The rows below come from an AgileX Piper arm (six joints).
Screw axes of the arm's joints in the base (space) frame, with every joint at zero. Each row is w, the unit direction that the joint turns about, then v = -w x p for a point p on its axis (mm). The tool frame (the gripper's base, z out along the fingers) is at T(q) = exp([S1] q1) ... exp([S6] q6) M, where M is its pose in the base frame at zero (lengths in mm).
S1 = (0, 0, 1, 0, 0, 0)
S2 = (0, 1, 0, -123, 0, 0)
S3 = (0, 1, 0, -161.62, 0, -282.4)
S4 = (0.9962, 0, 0.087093, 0, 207.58, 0)
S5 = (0, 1, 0, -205.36, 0, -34.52)
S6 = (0.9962, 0, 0.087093, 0, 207.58, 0)
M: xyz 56.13 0 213.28 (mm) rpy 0 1.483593 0 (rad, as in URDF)
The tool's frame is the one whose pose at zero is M.
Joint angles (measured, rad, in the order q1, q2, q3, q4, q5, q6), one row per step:
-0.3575, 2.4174, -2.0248, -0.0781, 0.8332, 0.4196
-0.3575, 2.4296, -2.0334, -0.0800, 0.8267, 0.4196
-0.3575, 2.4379, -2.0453, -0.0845, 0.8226, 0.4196
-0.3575, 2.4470, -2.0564, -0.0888, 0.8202, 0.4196
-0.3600, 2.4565, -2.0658, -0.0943, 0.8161, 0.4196
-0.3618, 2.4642, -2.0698, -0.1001, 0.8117, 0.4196
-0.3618, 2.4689, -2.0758, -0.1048, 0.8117, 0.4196
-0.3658, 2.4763, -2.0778, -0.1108, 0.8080, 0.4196
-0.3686, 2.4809, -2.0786, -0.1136, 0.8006, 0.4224
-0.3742, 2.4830, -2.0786, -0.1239, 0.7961, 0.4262
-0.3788, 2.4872, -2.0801, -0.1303, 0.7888, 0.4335
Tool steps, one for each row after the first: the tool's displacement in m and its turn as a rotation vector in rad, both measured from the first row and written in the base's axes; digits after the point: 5 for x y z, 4 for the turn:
0.00180, -0.00077, -0.00367, -0.0026, -0.0021, 0.0011
0.00369, -0.00178, -0.00445, -0.0092, -0.0079, 0.0027
0.00534, -0.00268, -0.00596, -0.0145, -0.0106, 0.0042
0.00638, -0.00485, -0.00810, -0.0207, -0.0125, 0.0038
0.00685, -0.00642, -0.01082, -0.0260, -0.0112, 0.0042
0.00756, -0.00702, -0.01157, -0.0306, -0.0108, 0.0056
0.00725, -0.00957, -0.01474, -0.0353, -0.0072, 0.0039
0.00735, -0.01134, -0.01665, -0.0377, -0.0102, 0.0002
0.00637, -0.01484, -0.01751, -0.0461, -0.0097, -0.0050
0.00608, -0.01774, -0.01898, -0.0504, -0.0135, -0.0133

